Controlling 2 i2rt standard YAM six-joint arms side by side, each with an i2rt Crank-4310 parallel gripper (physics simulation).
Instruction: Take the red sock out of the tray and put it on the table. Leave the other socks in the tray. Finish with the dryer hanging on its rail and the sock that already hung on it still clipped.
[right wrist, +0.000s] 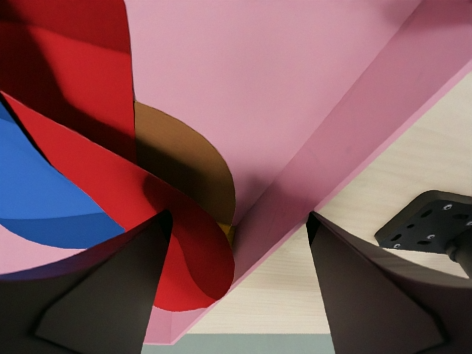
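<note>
The red sock (200, 245) lies folded in the pink tray (345, 130), at the left of the right wrist view, its rounded end close to the tray's corner. A blue sock (45, 187) lies beside and partly under it, and a brown sock (187, 155) shows from beneath it. A small yellow piece (228, 231) shows by the tray wall. My right gripper (239, 215) is open above the tray's edge, its left finger over the red sock and its right finger over the table side. My left gripper, the dryer and its rail do not show.
The tray's wall runs diagonally from upper right to lower left. Beyond it is the light wooden table (415, 145). A black plate with screws and holes (440, 220) is at the right, outside the tray. A grey-green strip (260, 345) shows beyond the table's edge.
</note>
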